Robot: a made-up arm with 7 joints. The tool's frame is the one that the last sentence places.
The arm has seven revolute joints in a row. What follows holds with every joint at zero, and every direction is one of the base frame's. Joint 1 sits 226.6 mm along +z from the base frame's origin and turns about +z. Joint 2 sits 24.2 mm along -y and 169.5 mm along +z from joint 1 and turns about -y. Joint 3 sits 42.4 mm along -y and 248.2 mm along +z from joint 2 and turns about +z. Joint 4 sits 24.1 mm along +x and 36.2 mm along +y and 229.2 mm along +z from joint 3 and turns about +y. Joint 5 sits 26.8 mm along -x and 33.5 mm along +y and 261.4 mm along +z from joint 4 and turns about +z. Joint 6 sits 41.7 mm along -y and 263.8 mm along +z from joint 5 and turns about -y. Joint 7 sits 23.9 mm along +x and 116.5 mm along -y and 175.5 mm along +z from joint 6 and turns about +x. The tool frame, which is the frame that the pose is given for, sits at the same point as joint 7; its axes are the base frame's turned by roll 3.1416, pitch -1.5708 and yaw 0 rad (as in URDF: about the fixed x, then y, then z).
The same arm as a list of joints. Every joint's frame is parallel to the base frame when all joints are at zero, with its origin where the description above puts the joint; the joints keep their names.
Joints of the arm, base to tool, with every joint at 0 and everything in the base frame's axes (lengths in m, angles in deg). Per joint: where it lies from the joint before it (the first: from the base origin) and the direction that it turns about. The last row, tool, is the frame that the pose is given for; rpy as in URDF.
joint 1: origin 0.0000 0.0000 0.2266 axis 0 0 1
joint 2: origin 0.0000 -0.0242 0.1695 axis 0 -1 0
joint 3: origin 0.0000 -0.0424 0.2482 axis 0 0 1
joint 4: origin 0.0241 0.0362 0.2292 axis 0 1 0
joint 5: origin -0.0268 0.0335 0.2614 axis 0 0 1
joint 6: origin 0.0000 -0.0417 0.2638 axis 0 -1 0
joint 7: origin 0.0239 -0.1165 0.1755 axis 1 0 0
tool: origin 0.0000 0.0000 0.0000 rpy -180.00 -90.00 0.00

